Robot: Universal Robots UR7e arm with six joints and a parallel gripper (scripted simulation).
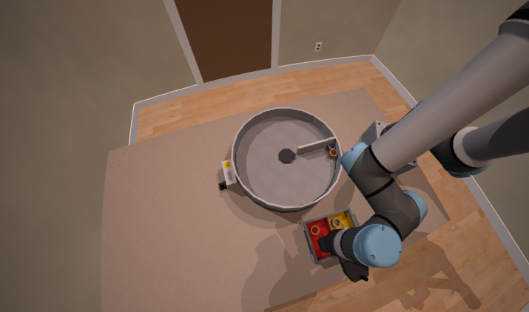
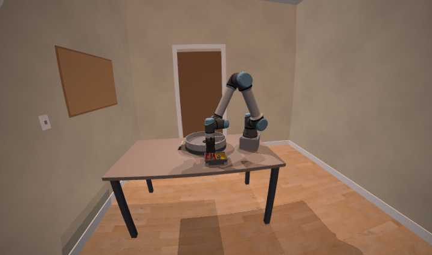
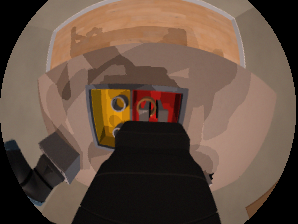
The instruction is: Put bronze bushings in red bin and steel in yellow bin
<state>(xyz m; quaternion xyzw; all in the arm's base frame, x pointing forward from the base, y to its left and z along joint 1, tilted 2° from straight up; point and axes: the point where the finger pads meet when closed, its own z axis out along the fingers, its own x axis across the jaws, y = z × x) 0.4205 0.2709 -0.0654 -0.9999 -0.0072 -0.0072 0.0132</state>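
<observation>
The red bin lies 4 cm behind my hand, 4 cm to the right of it and 2 cm below it. Round my hand: turntable 3 cm ahead, 37 cm to the right, 1 cm above.
</observation>
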